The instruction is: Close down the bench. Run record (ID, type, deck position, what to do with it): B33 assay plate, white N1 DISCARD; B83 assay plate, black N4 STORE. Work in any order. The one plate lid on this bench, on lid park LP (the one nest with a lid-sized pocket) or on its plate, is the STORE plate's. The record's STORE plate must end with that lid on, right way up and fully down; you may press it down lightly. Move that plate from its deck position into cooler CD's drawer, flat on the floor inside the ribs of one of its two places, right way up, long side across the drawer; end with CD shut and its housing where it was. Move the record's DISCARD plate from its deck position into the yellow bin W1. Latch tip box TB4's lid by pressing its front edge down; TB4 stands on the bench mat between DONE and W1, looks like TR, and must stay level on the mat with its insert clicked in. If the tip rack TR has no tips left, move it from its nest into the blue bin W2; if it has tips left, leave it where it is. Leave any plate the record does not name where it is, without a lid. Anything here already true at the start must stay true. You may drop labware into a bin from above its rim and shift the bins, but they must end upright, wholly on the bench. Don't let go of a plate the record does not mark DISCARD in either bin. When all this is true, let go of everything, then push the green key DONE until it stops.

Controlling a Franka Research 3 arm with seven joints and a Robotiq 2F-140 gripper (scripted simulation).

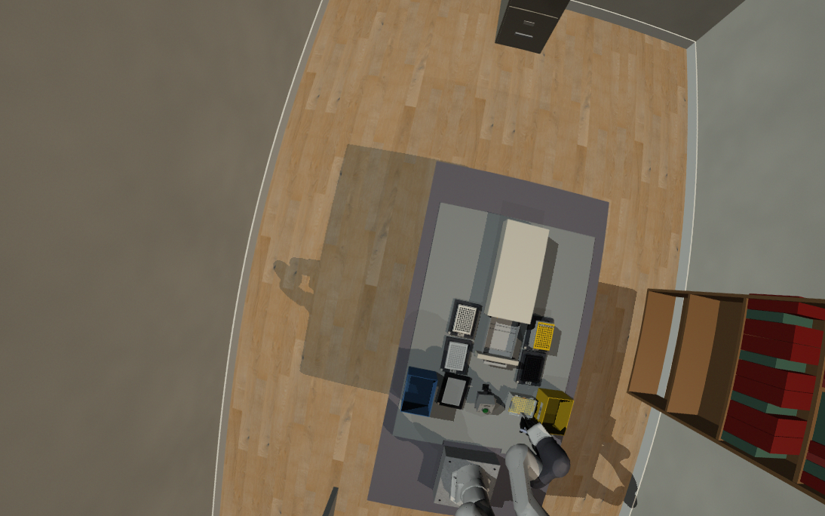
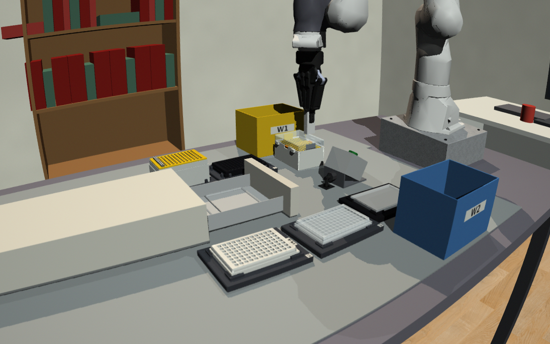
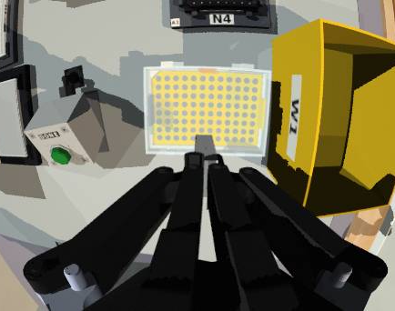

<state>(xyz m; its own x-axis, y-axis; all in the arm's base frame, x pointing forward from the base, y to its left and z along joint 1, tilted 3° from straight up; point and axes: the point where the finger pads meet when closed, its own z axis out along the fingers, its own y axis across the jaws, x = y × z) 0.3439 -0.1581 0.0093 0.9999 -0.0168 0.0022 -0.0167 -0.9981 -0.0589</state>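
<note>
Right now the TB4's clear lid is 50 mm below my hand and 30 mm ahead of it. The rest, counted from my hand: yellow bin W1: 150 mm to the right, 70 mm below, 30 mm ahead; then yellow insert: 60 mm below, 30 mm ahead; then tip box TB4: 70 mm below, 30 mm ahead.
</note>
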